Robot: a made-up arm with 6 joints.
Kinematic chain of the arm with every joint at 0, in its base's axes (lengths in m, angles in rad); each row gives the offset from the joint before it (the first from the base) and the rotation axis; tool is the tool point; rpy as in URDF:
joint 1: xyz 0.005 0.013 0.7 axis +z
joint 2: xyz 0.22 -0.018 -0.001 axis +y
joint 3: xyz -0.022 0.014 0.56 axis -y
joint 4: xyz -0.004 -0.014 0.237 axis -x
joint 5: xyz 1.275 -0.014 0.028 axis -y
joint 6: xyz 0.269 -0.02 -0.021 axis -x
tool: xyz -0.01 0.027 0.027 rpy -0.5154 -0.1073 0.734
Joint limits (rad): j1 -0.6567..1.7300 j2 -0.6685..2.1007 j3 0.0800..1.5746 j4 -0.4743..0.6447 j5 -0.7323..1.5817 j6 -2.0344..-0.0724
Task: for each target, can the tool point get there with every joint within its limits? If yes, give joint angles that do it. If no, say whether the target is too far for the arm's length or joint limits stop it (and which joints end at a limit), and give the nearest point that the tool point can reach.
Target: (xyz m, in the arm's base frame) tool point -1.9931 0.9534 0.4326
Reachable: no: joint limits stop it (at a limit: joint 2, joint 3, joint 5) | nearest point -1.2075 0.5837 1.7781 | short by 1.601 m
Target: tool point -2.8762 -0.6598 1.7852
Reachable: no: too far | nearest point -1.3677 -0.3076 1.9289 | short by 1.556 m
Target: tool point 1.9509 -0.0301 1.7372
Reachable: yes | joints 0.0298 0.9146 1.0516 -0.0950 1.1285 -1.4690
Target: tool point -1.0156 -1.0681 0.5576
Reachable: no: joint limits stop it (at a limit: joint 2, joint 3, joint 5) | nearest point -0.9119 -0.9583 1.7760 | short by 1.228 m
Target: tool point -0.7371 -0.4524 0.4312
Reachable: no: joint limits stop it (at a limit: joint 2, joint 3, joint 5) | nearest point -1.1261 -0.6963 1.7760 | short by 1.421 m
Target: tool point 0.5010 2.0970 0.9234
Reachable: yes | joints 1.3778 0.7739 0.4484 -0.0544 0.1931 -1.7253
